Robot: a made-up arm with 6 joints.
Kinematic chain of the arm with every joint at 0, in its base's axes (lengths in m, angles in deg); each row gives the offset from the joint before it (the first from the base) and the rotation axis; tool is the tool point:
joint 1: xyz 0 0 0.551 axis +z
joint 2: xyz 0 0 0 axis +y
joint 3: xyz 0 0 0.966 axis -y
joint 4: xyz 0 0 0 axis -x
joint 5: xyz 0.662 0 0 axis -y
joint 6: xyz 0 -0.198 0 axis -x
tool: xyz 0 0 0
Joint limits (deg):
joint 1: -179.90..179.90
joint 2: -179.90..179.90
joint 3: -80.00..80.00
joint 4: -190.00..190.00
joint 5: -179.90..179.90
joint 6: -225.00..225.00
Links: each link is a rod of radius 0.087 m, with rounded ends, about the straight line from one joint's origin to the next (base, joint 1, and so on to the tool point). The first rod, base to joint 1, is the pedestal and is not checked.
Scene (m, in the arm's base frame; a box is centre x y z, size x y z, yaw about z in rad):
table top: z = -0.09
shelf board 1: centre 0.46 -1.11 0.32 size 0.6 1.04 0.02 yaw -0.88
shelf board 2: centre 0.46 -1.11 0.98 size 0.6 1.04 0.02 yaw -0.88
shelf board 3: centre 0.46 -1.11 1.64 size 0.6 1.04 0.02 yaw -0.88
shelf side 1: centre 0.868 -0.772 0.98 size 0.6 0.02 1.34 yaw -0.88
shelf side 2: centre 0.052 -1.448 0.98 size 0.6 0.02 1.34 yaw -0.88
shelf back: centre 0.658 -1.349 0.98 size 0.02 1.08 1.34 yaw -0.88
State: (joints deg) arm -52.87 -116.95 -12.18 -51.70 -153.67 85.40
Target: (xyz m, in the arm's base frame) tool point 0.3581 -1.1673 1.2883
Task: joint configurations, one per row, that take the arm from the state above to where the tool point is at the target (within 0.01 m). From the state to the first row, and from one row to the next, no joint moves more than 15 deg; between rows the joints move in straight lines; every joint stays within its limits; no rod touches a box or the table.
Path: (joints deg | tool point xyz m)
1: -55.79 -103.34 -10.96 -51.32 -153.67 85.40 | -0.5594 0.6028 0.9960
2: -58.71 -89.74 -9.75 -50.93 -153.67 85.40 | -0.4700 0.5330 1.1806
3: -61.63 -76.13 -8.53 -50.55 -153.67 85.40 | -0.3693 0.4191 1.3364
4: -64.55 -62.53 -7.31 -50.16 -153.67 85.40 | -0.2669 0.2657 1.4536
5: -67.46 -48.92 -6.10 -49.78 -153.67 85.40 | -0.1717 0.0801 1.5248
6: -70.38 -35.32 -4.88 -49.40 -153.67 85.40 | -0.0917 -0.1266 1.5450
7: -73.30 -21.71 -3.66 -49.01 -153.67 85.40 | -0.0329 -0.3423 1.5115
8: -76.22 -8.11 -2.45 -48.63 -153.67 85.40 | 0.0009 -0.5529 1.4248
9: -79.14 5.50 -1.23 -48.24 -153.67 85.40 | 0.0085 -0.7444 1.2883
10: -74.80 14.99 12.52 -46.40 -153.67 85.40 | 0.1055 -0.9092 1.3123
11: -70.45 24.48 26.28 -44.56 -153.67 85.40 | 0.2239 -1.0521 1.3121
12: -66.10 33.97 40.03 -42.72 -153.67 85.40 | 0.3581 -1.1672 1.2884

